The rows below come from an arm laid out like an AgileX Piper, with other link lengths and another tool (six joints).
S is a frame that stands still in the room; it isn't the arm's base.
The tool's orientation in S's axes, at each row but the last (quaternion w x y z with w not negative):
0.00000, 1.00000, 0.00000, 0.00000
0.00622, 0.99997, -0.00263, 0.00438
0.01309, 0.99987, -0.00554, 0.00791
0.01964, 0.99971, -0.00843, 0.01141
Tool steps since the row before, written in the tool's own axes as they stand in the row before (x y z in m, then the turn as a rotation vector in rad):
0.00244, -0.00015, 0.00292, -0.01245, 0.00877, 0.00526
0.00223, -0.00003, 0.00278, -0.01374, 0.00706, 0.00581
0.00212, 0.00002, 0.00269, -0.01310, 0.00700, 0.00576
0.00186, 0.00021, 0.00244, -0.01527, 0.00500, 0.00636
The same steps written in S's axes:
0.00244, 0.00015, -0.00292, -0.01245, -0.00877, -0.00526
0.00225, -0.00002, -0.00276, -0.01373, -0.00706, -0.00584
0.00216, -0.00011, -0.00265, -0.01309, -0.00701, -0.00578
0.00191, -0.00034, -0.00239, -0.01521, -0.00500, -0.00651

